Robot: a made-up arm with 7 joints. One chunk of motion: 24 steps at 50 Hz.
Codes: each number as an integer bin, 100 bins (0 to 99) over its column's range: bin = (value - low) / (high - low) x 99, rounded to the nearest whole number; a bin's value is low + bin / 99 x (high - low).
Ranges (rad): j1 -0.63..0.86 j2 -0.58..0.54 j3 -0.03..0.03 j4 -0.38..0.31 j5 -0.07..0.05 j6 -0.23..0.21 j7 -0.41..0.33
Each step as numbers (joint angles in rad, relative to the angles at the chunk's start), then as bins.
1 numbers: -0.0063 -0.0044 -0.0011 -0.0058 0.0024 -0.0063 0.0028
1 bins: 41 51 48 54 60 50 55
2 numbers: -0.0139 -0.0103 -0.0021 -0.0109 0.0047 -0.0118 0.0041
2 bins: 41 50 46 53 62 49 55
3 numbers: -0.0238 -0.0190 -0.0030 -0.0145 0.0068 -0.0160 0.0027
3 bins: 40 50 45 52 63 48 55
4 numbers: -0.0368 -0.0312 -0.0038 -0.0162 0.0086 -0.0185 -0.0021
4 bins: 39 49 43 52 65 48 55
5 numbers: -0.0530 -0.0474 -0.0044 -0.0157 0.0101 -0.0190 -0.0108
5 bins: 38 47 42 52 66 47 53
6 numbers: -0.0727 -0.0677 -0.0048 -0.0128 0.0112 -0.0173 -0.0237
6 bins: 37 45 42 53 67 48 52
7 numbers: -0.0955 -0.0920 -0.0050 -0.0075 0.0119 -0.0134 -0.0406
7 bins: 36 43 41 53 68 49 49
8 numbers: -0.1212 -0.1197 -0.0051 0.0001 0.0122 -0.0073 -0.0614
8 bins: 34 41 41 55 68 50 47
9 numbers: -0.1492 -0.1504 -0.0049 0.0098 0.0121 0.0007 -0.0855
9 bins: 32 38 41 56 68 52 43
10 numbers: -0.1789 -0.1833 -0.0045 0.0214 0.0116 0.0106 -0.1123
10 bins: 30 35 42 58 67 54 40
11 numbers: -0.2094 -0.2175 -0.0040 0.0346 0.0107 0.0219 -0.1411
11 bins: 28 32 43 59 67 57 36
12 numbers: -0.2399 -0.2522 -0.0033 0.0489 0.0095 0.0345 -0.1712
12 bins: 26 29 44 62 66 60 32
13 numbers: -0.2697 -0.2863 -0.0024 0.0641 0.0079 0.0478 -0.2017
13 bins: 24 26 46 64 64 63 28
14 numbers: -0.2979 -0.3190 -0.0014 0.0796 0.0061 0.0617 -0.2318
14 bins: 22 23 47 66 63 66 24
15 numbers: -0.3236 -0.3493 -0.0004 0.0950 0.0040 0.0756 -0.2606
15 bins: 20 20 49 68 61 69 20
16 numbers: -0.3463 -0.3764 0.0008 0.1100 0.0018 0.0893 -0.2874
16 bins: 19 18 51 70 59 72 16
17 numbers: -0.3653 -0.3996 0.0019 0.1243 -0.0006 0.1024 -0.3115
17 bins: 18 16 53 72 57 75 13
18 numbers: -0.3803 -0.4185 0.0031 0.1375 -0.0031 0.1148 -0.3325
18 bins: 17 14 55 74 55 78 10
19 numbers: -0.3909 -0.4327 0.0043 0.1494 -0.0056 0.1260 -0.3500
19 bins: 16 13 57 76 53 80 8
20 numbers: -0.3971 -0.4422 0.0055 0.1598 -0.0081 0.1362 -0.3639
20 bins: 15 12 59 77 51 82 6
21 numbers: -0.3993 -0.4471 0.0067 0.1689 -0.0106 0.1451 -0.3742
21 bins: 15 12 61 79 49 84 5
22 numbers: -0.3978 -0.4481 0.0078 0.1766 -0.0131 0.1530 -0.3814
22 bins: 15 12 62 80 47 86 4
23 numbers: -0.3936 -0.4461 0.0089 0.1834 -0.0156 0.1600 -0.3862
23 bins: 16 12 64 81 45 88 3
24 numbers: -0.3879 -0.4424 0.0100 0.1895 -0.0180 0.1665 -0.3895
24 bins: 16 12 66 82 43 89 3
